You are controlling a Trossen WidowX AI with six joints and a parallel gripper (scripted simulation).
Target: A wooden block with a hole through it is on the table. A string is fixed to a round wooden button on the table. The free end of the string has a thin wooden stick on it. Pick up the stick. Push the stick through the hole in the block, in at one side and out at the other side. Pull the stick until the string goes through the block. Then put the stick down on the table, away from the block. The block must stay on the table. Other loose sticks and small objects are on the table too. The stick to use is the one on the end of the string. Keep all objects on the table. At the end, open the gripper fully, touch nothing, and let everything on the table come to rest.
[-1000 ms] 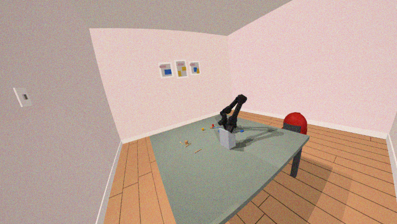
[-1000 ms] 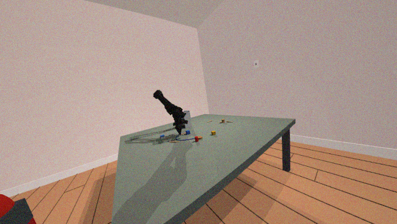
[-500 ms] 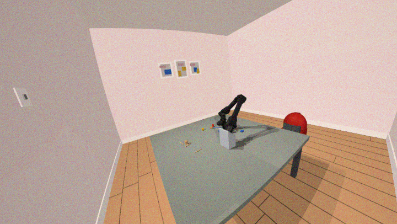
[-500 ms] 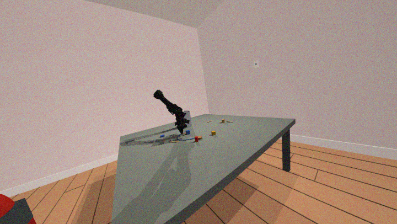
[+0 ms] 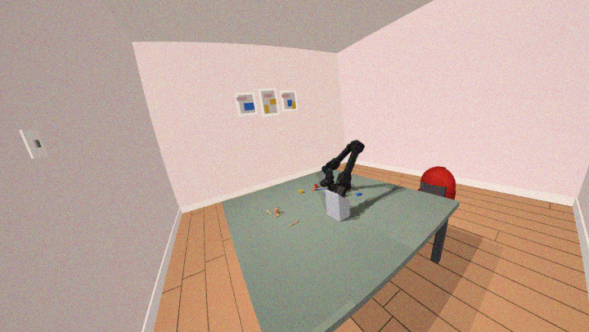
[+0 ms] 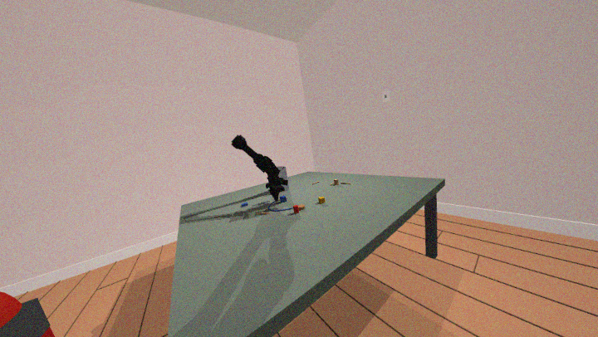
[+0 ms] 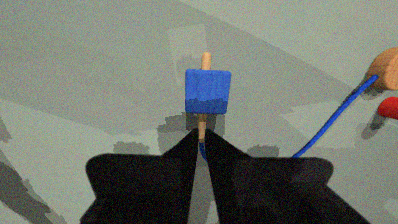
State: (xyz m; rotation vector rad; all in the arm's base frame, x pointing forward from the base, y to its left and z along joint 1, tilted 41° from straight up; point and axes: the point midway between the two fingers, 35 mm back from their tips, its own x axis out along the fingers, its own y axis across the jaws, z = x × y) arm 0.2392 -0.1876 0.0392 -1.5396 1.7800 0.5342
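The thin wooden stick is 1 cm to the left of my gripper tip. Round my gripper tip: blue block (17 cm behind, 14 cm to the right, 1 cm below); thin stick (6 cm ahead, 14 cm to the right, 1 cm below); round wooden button (20 cm ahead, 2 cm to the left, 1 cm below).
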